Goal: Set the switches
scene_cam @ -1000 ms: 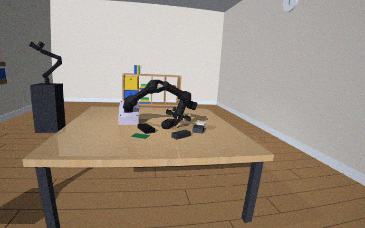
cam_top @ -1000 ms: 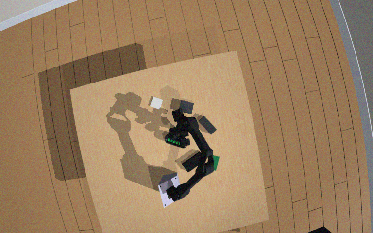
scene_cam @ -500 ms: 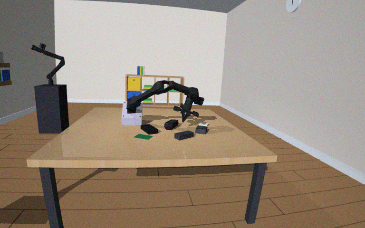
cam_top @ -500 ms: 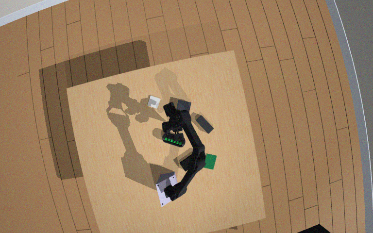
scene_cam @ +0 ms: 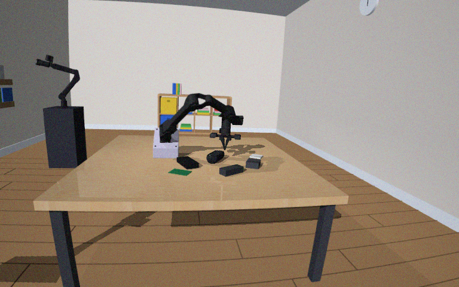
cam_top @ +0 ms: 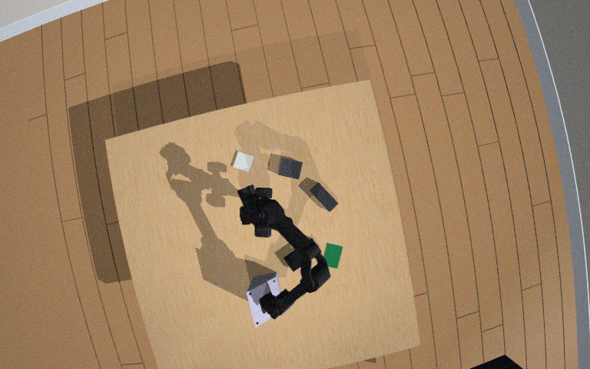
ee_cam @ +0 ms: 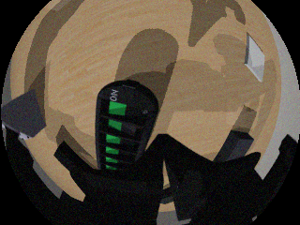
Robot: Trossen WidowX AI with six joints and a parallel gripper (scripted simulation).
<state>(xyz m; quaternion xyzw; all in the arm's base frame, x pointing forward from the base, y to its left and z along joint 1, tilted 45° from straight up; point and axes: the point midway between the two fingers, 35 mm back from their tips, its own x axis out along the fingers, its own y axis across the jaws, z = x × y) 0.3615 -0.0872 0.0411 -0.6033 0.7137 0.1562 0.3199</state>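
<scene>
The black block lies 23 cm behind my gripper tip, 9 cm to the right of it and 5 cm below it. Also, from my gripper tip: dark grey oblong block: 1 cm behind, 24 cm to the right, 5 cm below; then white block: 23 cm ahead, 6 cm to the left, 6 cm below; then dark grey square block: 15 cm ahead, 14 cm to the right, 5 cm below.
</scene>
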